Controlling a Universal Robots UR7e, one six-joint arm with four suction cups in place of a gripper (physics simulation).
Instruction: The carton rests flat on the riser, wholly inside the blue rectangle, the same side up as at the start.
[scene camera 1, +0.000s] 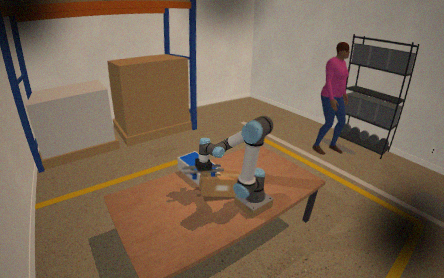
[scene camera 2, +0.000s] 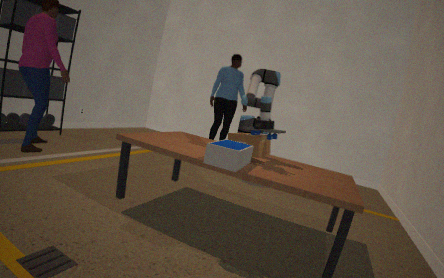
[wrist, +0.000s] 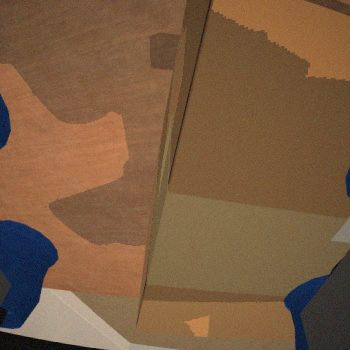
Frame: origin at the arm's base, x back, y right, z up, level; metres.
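Where they show: hand, its tool point: (scene camera 1: 202, 175) (scene camera 2: 263, 137) (wrist: 169, 207); arm's base, origin of its link: (scene camera 1: 254, 196).
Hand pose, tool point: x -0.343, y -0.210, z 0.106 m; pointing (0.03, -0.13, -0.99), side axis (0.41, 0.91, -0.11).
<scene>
Each offset is from my tool point to the centre of the thing. Level surfaces: height alone.
The brown carton @(dx +0.080, dy +0.109, dz -0.079 m) (scene camera 1: 212, 186) (scene camera 2: 261, 146) (wrist: 260, 140) is low over the table beside the riser, roughly level; I cannot tell whether its underside touches the table. A pale label shows on its side in scene camera 1. My suction gripper (scene camera 1: 204, 171) (scene camera 2: 265, 133) (wrist: 167, 220) holds the carton near one edge with its right-hand cups. Its left-hand cups hang beyond the carton over the table in the wrist view. The white riser @(dx -0.252, dy +0.150, dz -0.121 m) (scene camera 1: 187, 172) (scene camera 2: 220, 157) stands at the table's far edge, with the blue rectangle @(dx -0.252, dy +0.150, dz -0.061 m) (scene camera 1: 190, 159) (scene camera 2: 232, 145) on top, partly behind the gripper in scene camera 1.
The wooden table @(dz -0.181 m) (scene camera 1: 150, 220) (scene camera 2: 320, 180) carries the arm's base (scene camera 1: 255, 202) close to the carton. A person in pink (scene camera 1: 336, 80) (scene camera 2: 37, 45) is by the dark shelf rack (scene camera 1: 412, 75). A person in light blue (scene camera 2: 229, 82) is behind the table. Large boxes (scene camera 1: 152, 95) stand at the wall.
</scene>
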